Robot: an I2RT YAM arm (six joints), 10 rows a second.
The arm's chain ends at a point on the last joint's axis. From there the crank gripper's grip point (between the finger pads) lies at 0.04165 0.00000 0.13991 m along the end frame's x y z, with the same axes.
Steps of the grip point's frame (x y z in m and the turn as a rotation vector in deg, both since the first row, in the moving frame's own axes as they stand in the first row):
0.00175 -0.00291 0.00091 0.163 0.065 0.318
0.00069 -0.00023 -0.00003 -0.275 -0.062 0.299
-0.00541 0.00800 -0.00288 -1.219 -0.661 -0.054
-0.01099 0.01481 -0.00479 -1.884 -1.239 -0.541
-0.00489 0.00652 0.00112 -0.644 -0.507 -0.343
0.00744 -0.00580 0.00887 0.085 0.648 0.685
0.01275 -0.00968 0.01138 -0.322 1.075 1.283
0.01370 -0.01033 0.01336 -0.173 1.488 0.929
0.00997 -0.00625 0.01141 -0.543 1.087 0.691
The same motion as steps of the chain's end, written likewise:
0.00159 -0.00274 0.00096 0.163 0.065 0.318
0.00084 -0.00112 -0.00007 -0.275 -0.062 0.299
-0.00379 0.00506 -0.00332 -1.219 -0.661 -0.054
-0.00798 0.01057 -0.00559 -1.884 -1.239 -0.541
-0.00365 0.00519 0.00076 -0.644 -0.507 -0.343
0.00586 -0.00610 0.00935 0.085 0.648 0.685
0.01015 -0.01143 0.01219 -0.322 1.075 1.283
0.01009 -0.01146 0.01449 -0.173 1.488 0.929
0.00733 -0.00809 0.01223 -0.543 1.087 0.691

